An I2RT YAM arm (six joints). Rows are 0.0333 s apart.
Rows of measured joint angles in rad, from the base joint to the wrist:
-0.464, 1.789, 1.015, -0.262, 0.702, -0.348
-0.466, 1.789, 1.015, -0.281, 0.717, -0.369
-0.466, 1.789, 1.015, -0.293, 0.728, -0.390
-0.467, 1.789, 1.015, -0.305, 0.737, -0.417
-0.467, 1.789, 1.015, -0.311, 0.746, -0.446
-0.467, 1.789, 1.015, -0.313, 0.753, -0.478
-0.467, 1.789, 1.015, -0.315, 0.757, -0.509
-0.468, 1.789, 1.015, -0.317, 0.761, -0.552
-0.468, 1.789, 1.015, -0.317, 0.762, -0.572
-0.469, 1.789, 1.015, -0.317, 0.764, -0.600
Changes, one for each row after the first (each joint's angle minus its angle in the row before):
-0.002, 0.000, 0.000, -0.019, 0.015, -0.021
0.000, 0.000, 0.000, -0.012, 0.011, -0.021
-0.001, 0.000, 0.000, -0.012, 0.009, -0.027
0.000, 0.000, 0.000, -0.006, 0.009, -0.029
0.000, 0.000, 0.000, -0.002, 0.007, -0.032
0.000, 0.000, 0.000, -0.002, 0.004, -0.031
-0.001, 0.000, 0.000, -0.002, 0.004, -0.043
0.000, 0.000, 0.000, 0.000, 0.001, -0.020
-0.001, 0.000, 0.000, 0.000, 0.002, -0.028

